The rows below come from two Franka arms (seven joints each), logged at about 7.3 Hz.
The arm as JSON. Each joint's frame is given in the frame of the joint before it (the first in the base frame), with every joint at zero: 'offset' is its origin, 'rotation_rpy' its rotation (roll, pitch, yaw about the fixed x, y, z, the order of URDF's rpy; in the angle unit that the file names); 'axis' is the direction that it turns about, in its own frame. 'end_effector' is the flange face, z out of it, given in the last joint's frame.
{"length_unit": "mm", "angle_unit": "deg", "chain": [
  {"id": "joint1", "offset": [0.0, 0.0, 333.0], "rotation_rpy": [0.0, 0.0, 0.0], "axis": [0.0, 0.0, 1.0]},
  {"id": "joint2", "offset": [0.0, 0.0, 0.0], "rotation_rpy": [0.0, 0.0, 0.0], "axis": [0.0, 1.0, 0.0]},
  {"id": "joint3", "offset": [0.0, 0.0, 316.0], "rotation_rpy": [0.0, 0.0, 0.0], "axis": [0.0, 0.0, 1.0]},
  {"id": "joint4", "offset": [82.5, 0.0, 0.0], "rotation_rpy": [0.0, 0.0, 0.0], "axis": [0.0, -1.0, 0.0]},
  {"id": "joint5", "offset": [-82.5, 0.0, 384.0], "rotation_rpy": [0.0, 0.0, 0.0], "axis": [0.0, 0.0, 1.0]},
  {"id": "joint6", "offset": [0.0, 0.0, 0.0], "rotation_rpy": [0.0, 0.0, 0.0], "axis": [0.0, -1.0, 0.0]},
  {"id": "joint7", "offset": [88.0, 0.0, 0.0], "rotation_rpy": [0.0, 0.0, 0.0], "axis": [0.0, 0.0, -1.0]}
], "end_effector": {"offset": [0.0, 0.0, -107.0], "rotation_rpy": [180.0, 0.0, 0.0]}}
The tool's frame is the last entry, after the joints.
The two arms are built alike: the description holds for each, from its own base.
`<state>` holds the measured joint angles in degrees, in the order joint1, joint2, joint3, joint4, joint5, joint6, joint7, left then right.
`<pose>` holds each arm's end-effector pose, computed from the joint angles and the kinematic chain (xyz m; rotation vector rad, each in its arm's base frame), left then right.
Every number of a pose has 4 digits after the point. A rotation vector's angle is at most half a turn.
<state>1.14 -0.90 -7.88 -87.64 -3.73 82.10 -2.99 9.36 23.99 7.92 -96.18 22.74 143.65 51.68</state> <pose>0.5306 -0.0711 0.6408 3.0812 -0.1105 -0.1329 0.6729 0.1934 0.4051 -2.3613 1.1365 -0.1789</pose>
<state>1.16 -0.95 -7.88 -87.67 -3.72 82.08 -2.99 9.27 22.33 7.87 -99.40 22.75 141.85 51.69</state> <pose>0.5303 -0.0709 0.6410 3.0815 -0.1099 -0.1329 0.6583 0.1911 0.3939 -2.3979 1.1490 -0.1193</pose>
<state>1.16 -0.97 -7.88 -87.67 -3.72 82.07 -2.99 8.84 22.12 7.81 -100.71 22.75 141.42 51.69</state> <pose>0.5302 -0.0709 0.6412 3.0816 -0.1100 -0.1326 0.6544 0.1851 0.3844 -2.4092 1.1671 -0.0948</pose>
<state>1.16 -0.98 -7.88 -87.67 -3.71 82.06 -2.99 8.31 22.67 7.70 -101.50 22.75 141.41 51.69</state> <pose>0.5301 -0.0709 0.6413 3.0818 -0.1100 -0.1326 0.6539 0.1775 0.3712 -2.4157 1.1911 -0.0743</pose>
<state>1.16 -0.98 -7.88 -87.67 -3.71 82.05 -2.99 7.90 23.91 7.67 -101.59 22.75 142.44 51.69</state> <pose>0.5301 -0.0709 0.6413 3.0818 -0.1100 -0.1329 0.6570 0.1718 0.3577 -2.4121 1.2118 -0.0732</pose>
